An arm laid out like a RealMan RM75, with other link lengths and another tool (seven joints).
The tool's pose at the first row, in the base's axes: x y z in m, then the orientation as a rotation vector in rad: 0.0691, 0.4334, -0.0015, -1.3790, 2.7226, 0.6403
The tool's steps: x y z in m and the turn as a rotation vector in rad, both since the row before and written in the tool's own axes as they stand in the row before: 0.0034, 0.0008, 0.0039, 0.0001, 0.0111, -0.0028; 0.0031, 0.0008, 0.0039, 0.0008, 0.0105, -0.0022; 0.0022, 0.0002, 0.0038, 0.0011, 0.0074, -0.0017; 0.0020, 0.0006, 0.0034, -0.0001, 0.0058, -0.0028; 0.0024, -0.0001, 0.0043, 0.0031, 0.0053, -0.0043; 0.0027, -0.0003, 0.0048, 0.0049, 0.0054, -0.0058
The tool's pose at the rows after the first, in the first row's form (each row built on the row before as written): 0.0658, 0.4326, -0.0055, -1.3903, 2.7287, 0.6343; 0.0626, 0.4320, -0.0094, -1.4003, 2.7347, 0.6275; 0.0605, 0.4317, -0.0132, -1.4074, 2.7388, 0.6219; 0.0582, 0.4316, -0.0165, 1.4111, -2.7331, -0.6171; 0.0561, 0.4311, -0.0209, 1.4175, -2.7289, -0.6087; 0.0539, 0.4304, -0.0259, 1.4265, -2.7250, -0.5980
